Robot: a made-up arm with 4 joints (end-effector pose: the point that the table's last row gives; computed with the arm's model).
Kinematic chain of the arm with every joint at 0, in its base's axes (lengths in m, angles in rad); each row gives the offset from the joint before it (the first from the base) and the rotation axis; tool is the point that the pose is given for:
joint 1: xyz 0 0 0.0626 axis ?
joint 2: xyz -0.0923 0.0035 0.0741 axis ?
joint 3: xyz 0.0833 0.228 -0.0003 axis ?
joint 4: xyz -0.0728 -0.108 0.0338 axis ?
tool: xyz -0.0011 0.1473 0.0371
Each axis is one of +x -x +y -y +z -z.
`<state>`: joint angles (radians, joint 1 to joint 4).
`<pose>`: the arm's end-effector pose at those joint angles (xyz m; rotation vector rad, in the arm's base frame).
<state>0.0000 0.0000 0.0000 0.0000</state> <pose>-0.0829 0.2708 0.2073 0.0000 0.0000 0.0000</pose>
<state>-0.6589 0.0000 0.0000 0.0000</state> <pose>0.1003 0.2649 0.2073 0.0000 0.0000 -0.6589</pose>
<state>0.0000 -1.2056 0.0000 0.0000</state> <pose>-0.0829 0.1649 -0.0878 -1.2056 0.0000 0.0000</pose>
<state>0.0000 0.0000 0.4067 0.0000</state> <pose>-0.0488 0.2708 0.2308 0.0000 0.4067 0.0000</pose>
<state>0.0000 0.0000 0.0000 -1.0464</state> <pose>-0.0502 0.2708 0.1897 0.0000 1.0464 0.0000</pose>
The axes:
joint 1: +z
joint 2: +x
joint 3: +y
joint 4: -y

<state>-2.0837 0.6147 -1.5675 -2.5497</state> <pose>0.2255 -0.1123 0.2488 1.2386 -0.0083 -1.5489</pose>
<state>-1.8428 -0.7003 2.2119 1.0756</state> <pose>0.2086 -0.1566 0.0061 0.5950 1.4005 -1.9396</pose>
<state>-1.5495 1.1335 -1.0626 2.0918</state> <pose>0.1917 0.0765 0.3430 1.5137 1.5337 0.9703</pose>
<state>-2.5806 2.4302 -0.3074 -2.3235</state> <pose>-0.0578 0.1947 0.3151 0.8997 -0.8518 0.0874</pose>
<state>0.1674 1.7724 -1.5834 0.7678</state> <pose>-0.0746 0.0364 0.4187 0.9173 -1.4758 -1.8350</pose>
